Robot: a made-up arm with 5 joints.
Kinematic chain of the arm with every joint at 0, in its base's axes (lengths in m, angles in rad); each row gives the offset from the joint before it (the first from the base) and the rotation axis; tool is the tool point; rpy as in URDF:
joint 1: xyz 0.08 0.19 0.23 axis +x
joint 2: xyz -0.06 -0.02 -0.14 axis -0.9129 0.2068 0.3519
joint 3: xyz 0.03 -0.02 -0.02 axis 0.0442 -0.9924 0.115
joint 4: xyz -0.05 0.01 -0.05 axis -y
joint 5: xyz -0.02 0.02 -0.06 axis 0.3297 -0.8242 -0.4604
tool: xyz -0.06 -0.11 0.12 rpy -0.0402 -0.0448 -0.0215
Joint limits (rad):
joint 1: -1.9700..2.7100
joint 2: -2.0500..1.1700
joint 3: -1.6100..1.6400
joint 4: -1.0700..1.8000
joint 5: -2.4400..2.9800
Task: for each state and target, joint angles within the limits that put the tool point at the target. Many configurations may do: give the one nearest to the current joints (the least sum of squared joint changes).
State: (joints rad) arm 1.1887 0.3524 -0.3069 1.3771 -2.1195
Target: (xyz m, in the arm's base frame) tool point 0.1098 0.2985 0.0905
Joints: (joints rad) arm 0.3810 0.6784 -0.3867 1.1483 -2.0094
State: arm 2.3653 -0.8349 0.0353 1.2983 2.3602
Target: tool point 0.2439 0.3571 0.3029
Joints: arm 1.7351 -0.6832 -0.1008 1.6581 2.5568
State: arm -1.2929 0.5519 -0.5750 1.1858 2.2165
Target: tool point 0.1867 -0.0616 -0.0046
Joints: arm -0.8358 0.2630 0.0153 1.3828 2.3349
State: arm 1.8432 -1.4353 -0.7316 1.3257 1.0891
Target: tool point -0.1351 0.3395 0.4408
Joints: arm 1.9467 -1.2912 -0.9723 1.0684 1.0118
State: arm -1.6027 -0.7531 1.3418 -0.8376 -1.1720
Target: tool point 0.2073 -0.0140 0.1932
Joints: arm -1.4758 -0.5417 0.8984 -1.0700 -1.6268
